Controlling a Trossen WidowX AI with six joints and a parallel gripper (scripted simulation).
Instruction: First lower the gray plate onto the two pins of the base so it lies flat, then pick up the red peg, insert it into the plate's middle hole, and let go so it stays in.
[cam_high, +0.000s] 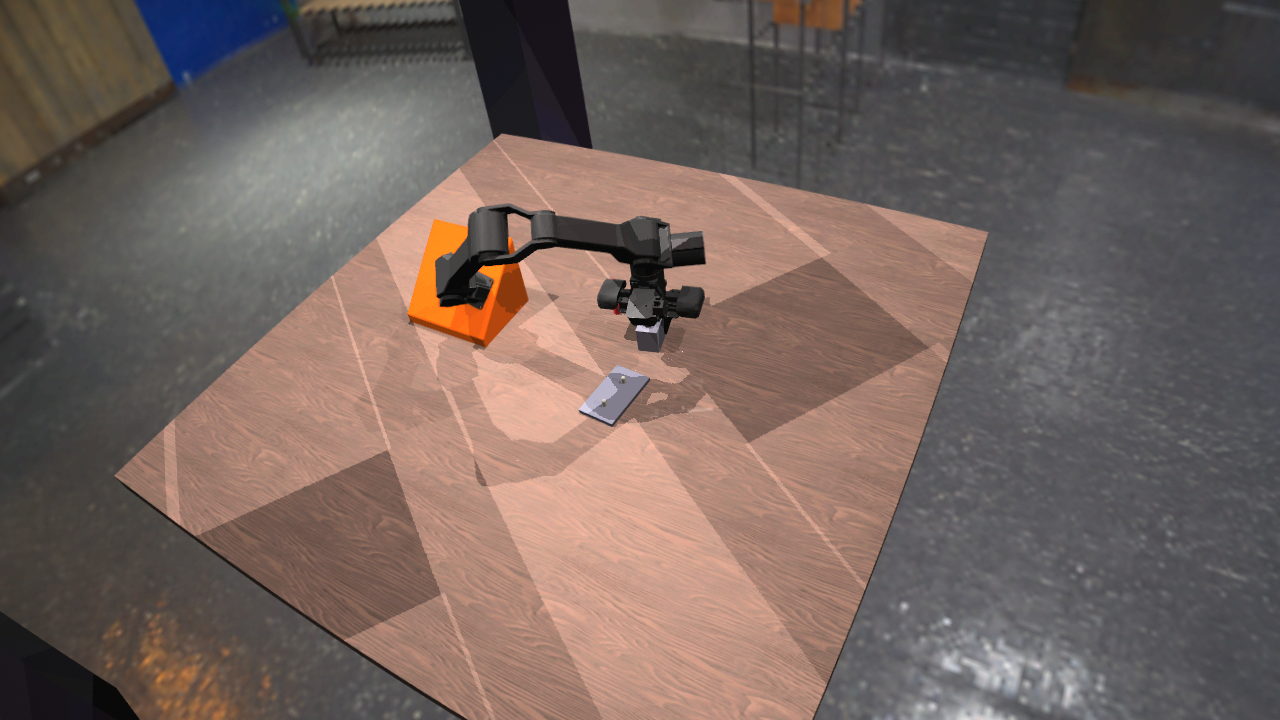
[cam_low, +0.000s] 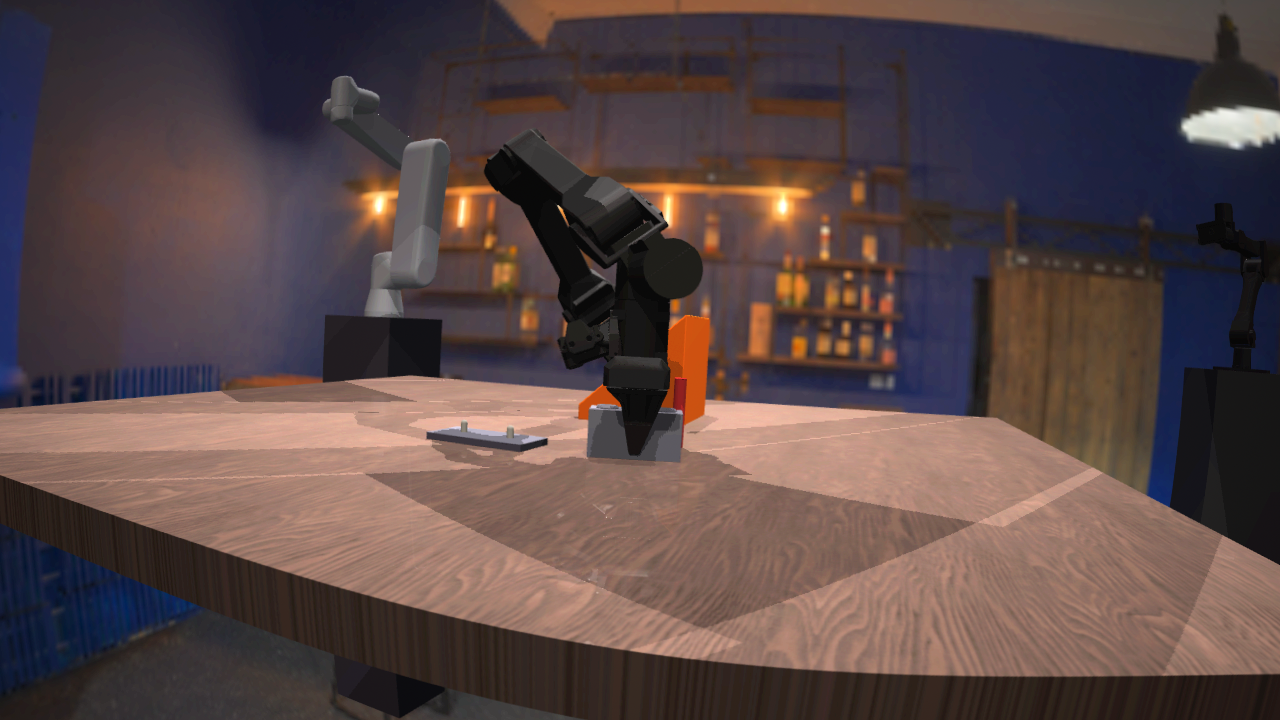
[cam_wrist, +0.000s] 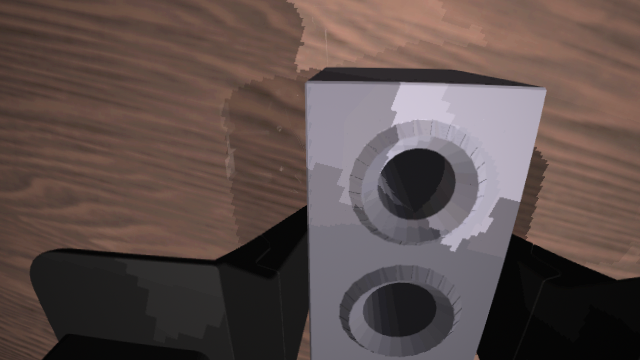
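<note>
Right now my gripper tip is 30 mm short of the base and 170 mm to the left of it. Also, from my gripper tip: gray plate 30 mm above; red peg 100 mm behind, 10 mm to the left, 30 mm above.
</note>
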